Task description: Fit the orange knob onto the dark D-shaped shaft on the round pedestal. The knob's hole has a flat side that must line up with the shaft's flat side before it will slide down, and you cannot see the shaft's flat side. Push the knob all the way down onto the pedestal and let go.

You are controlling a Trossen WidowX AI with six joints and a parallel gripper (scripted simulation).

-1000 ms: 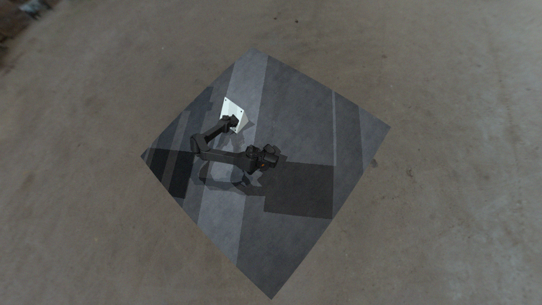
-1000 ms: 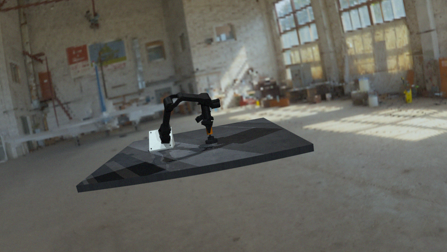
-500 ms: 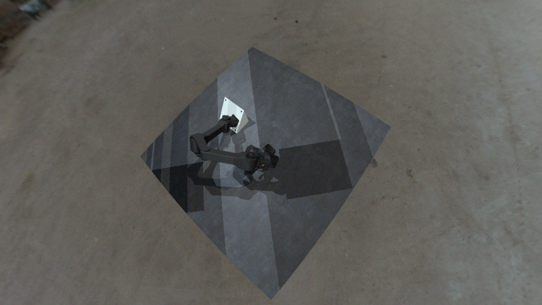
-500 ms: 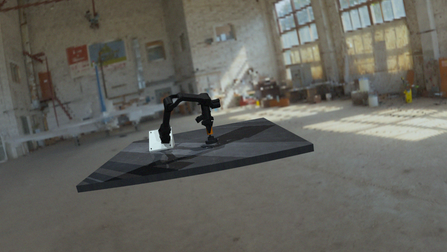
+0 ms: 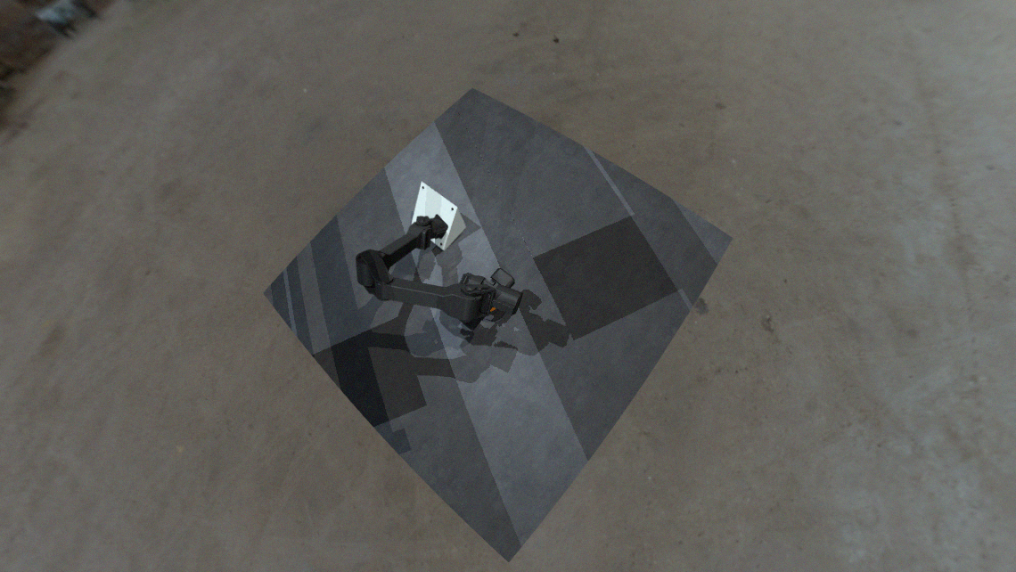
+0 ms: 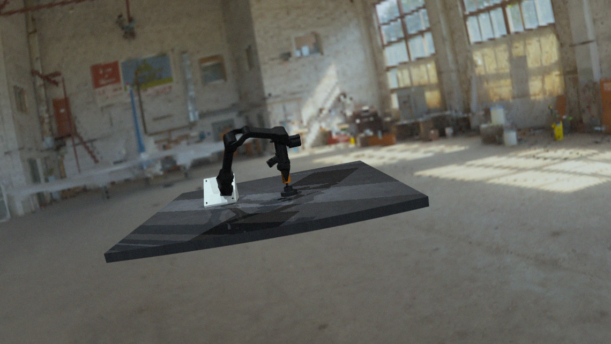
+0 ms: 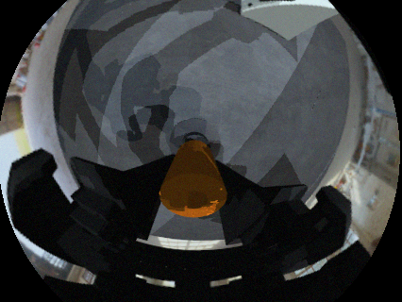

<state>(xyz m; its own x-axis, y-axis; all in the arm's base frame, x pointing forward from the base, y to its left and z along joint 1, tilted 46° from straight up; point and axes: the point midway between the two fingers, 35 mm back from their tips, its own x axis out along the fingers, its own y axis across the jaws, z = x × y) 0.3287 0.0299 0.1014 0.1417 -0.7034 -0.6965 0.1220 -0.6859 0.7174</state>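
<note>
My gripper tip is now 20 mm below the orange knob. Round my gripper tip: dark round pedestal: 40 mm below.
</note>
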